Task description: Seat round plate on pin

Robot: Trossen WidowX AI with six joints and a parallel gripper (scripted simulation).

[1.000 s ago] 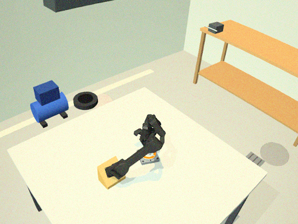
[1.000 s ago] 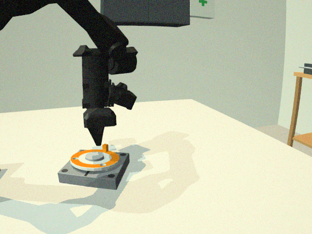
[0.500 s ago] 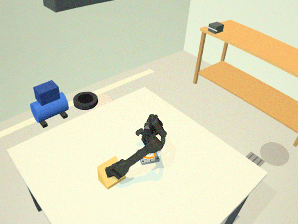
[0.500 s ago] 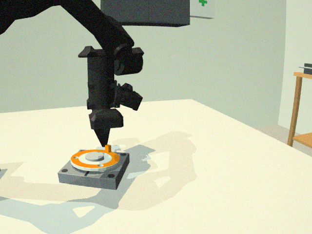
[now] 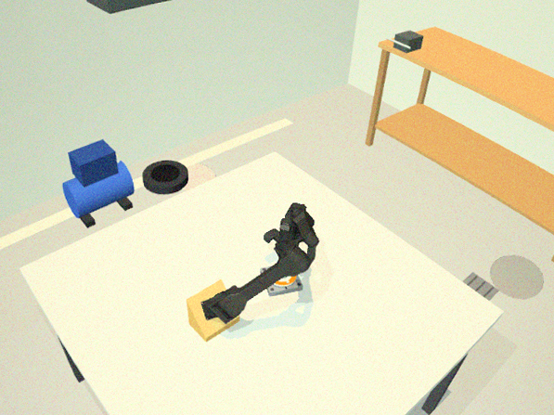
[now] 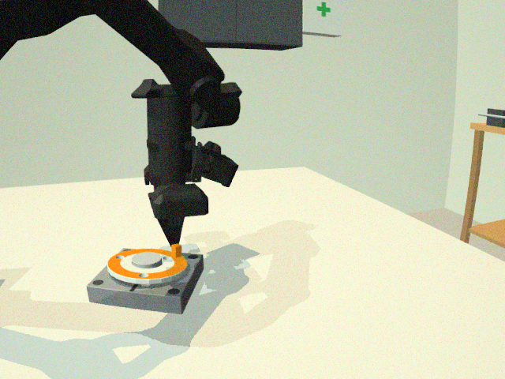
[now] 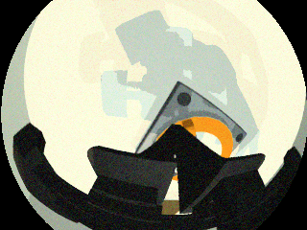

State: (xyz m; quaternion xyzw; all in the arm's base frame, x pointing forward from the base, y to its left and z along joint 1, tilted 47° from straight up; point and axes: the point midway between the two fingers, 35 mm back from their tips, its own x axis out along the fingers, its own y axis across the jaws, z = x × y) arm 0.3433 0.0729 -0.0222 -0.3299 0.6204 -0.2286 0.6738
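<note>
The grey square base lies 4 cm behind my gripper tip, 4 cm to the right of it and 2 cm below it.
</note>
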